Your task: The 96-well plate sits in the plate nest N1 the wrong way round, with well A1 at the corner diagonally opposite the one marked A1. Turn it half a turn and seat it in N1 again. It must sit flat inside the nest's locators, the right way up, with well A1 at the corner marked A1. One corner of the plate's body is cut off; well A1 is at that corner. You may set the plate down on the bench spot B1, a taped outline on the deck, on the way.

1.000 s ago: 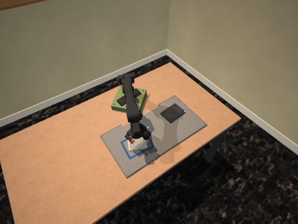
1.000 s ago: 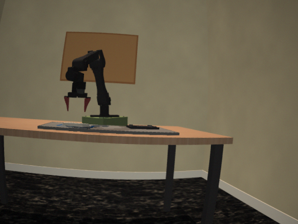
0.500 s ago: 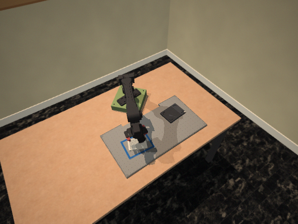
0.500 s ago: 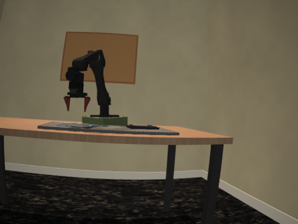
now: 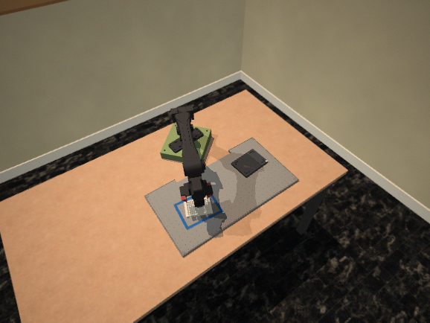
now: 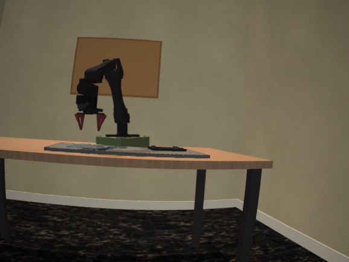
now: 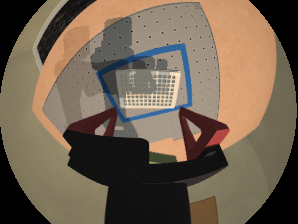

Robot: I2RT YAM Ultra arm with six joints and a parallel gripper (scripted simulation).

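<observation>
Right now the white 96-well plate is 80 mm below my hand. Round my hand: black plate nest N1: 380 mm to the left, 80 mm below, 40 mm behind.
</observation>
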